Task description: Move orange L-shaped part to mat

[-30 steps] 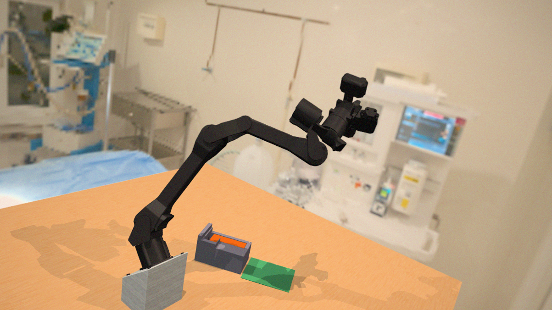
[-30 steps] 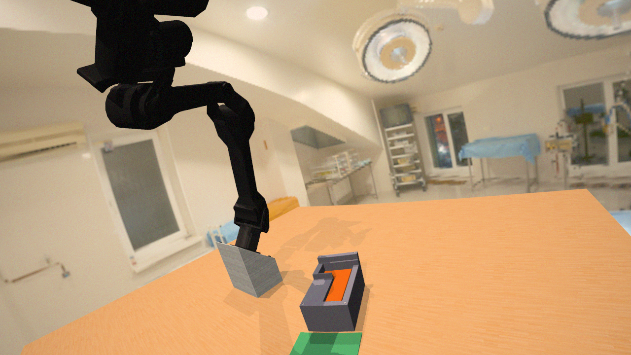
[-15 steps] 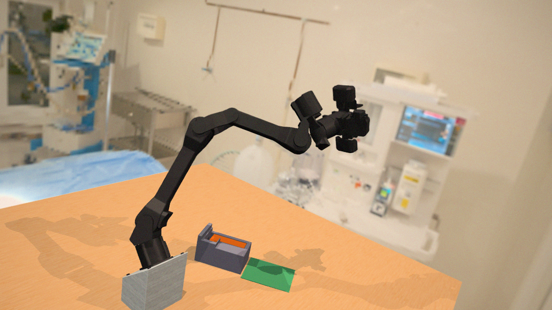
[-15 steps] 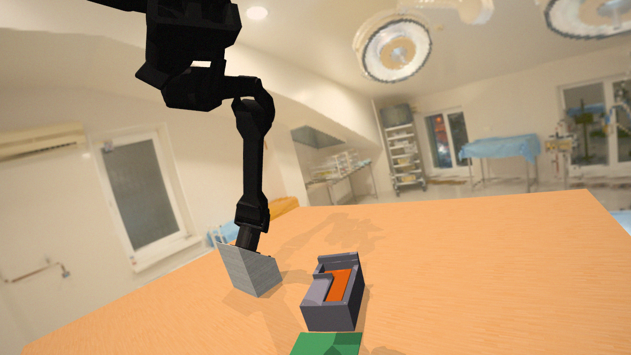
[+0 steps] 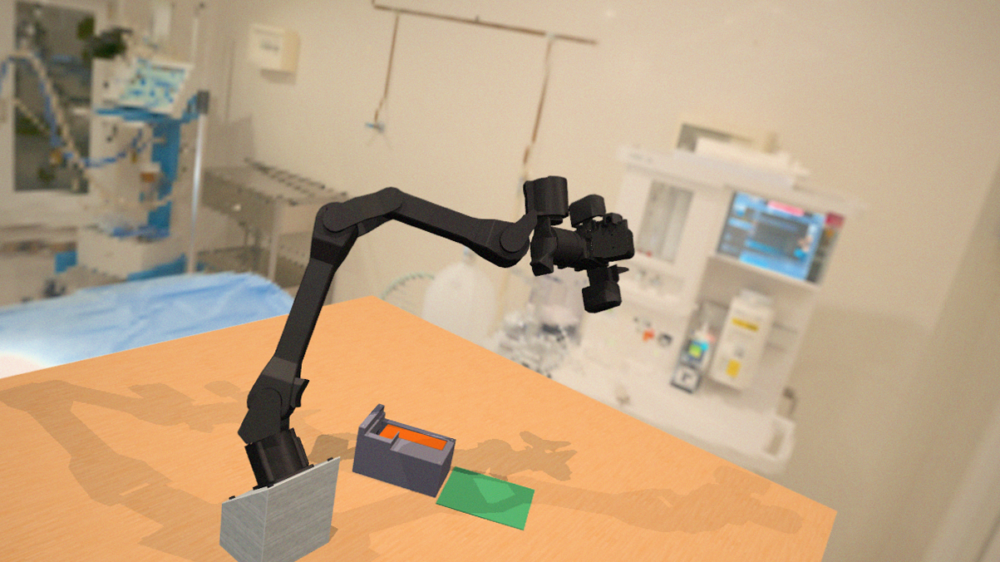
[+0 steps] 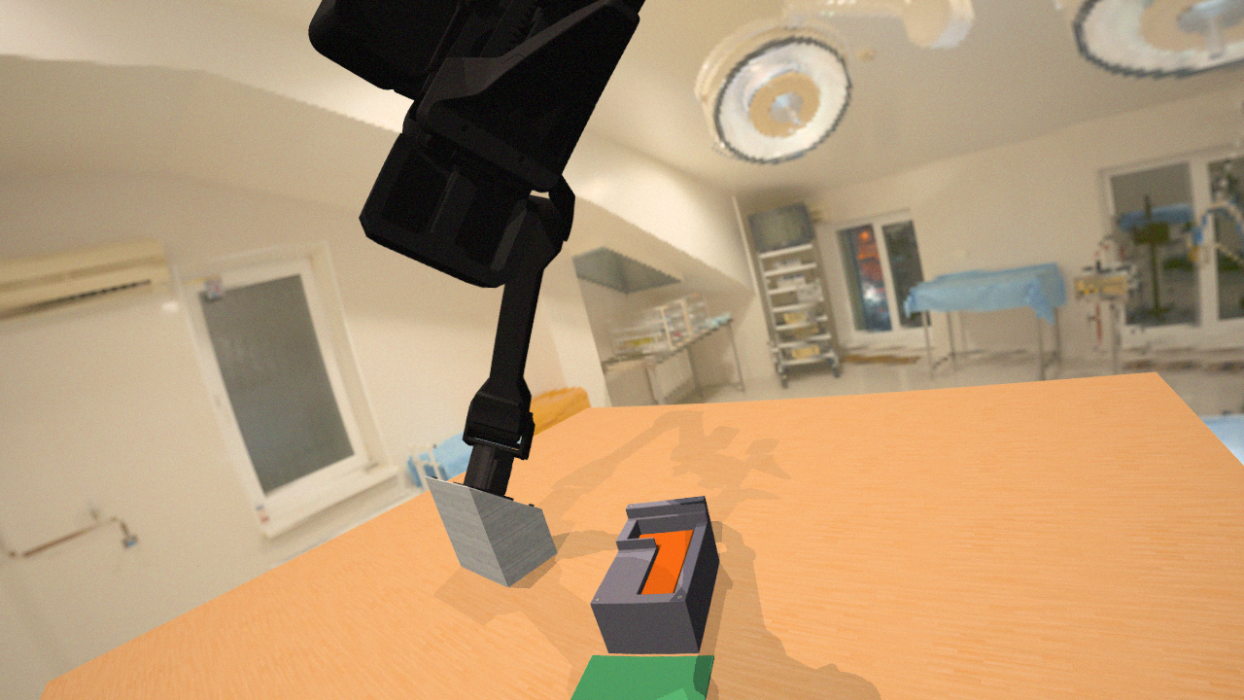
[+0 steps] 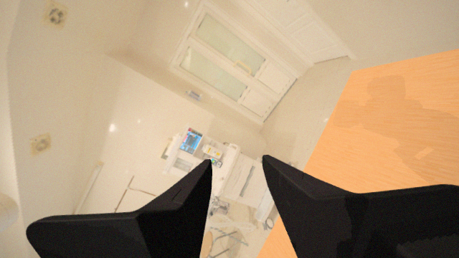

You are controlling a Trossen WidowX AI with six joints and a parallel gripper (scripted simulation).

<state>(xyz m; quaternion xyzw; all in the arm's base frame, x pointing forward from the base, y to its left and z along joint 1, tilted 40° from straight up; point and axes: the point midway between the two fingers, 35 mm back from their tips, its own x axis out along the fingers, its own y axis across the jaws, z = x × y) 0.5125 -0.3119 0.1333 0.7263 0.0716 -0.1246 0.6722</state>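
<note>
Now: gripper tip 380 mm above the orange L-shaped part, 260 mm past it and 190 mm to the right of it. From my gripper tip the other things lie so: green mat 440 mm below, 190 mm behind, 40 mm to the left.
</note>
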